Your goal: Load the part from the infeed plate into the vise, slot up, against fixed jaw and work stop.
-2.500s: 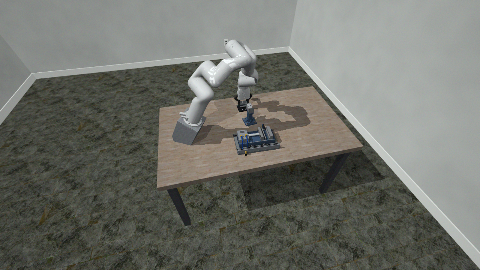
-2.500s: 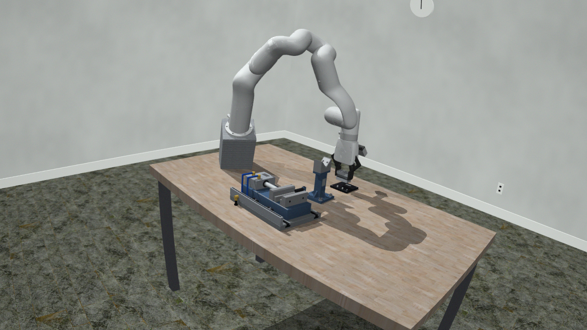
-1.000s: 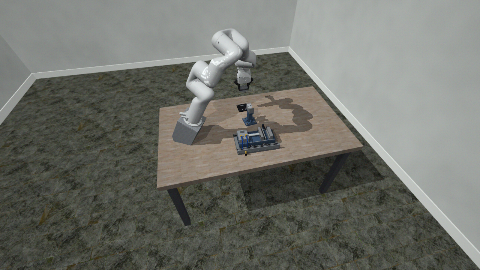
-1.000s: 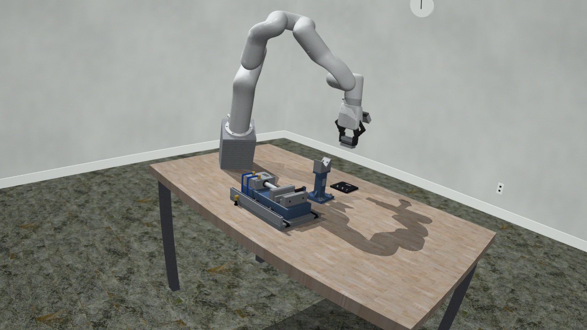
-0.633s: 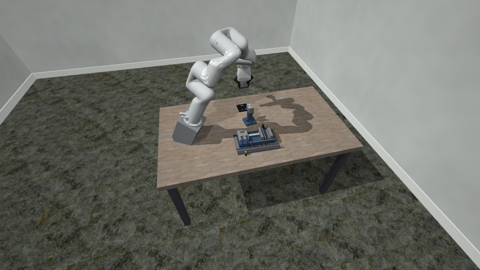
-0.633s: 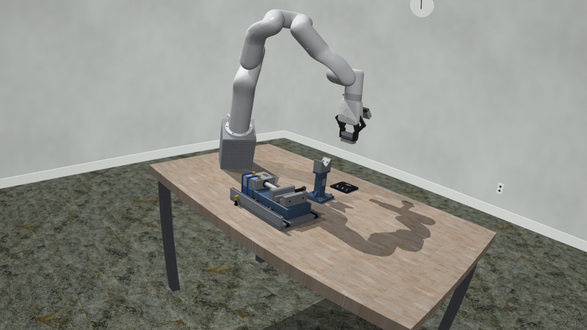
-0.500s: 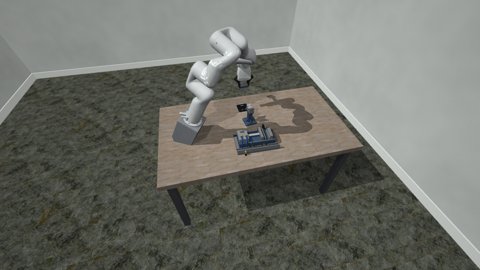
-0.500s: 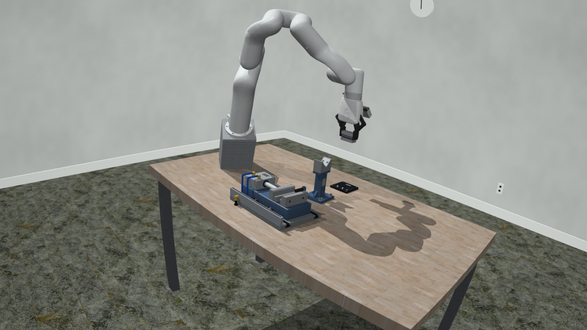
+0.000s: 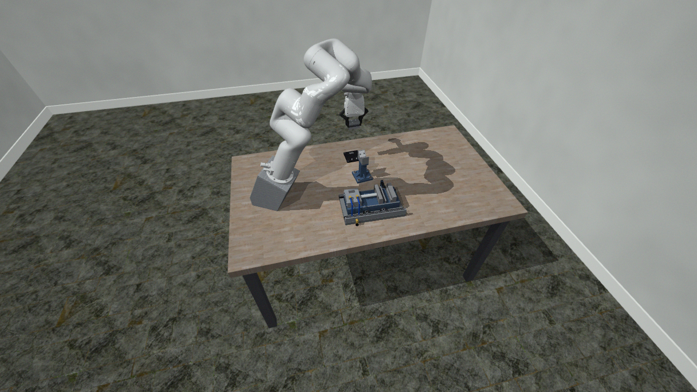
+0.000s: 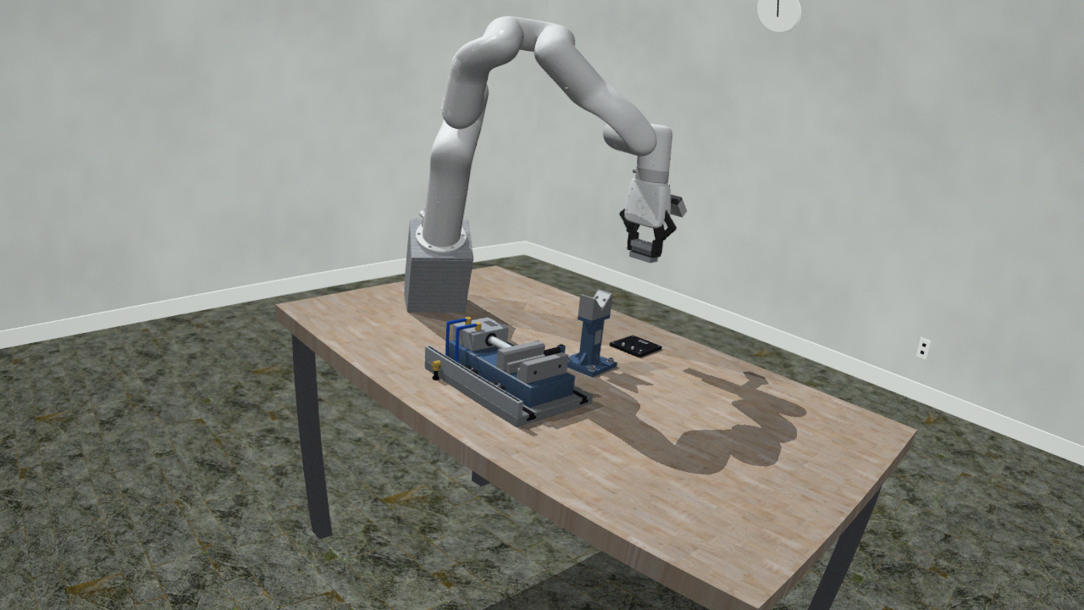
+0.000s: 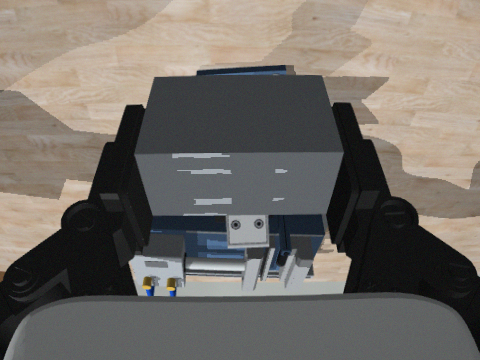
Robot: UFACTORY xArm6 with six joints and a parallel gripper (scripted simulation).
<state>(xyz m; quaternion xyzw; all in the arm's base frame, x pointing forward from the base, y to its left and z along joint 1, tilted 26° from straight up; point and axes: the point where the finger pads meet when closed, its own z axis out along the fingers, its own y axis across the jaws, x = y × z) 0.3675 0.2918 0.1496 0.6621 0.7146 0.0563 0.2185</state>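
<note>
My hand is 10 mm to the left of the grey block and 10 mm above it. From my hand the other things lie so: dark work stop rod 70 mm ahead, 340 mm to the right, 160 mm below; then blue v-block stand 10 mm ahead, 160 mm to the right, 190 mm below; then black infeed plate 10 mm to the left, 240 mm below.
</note>
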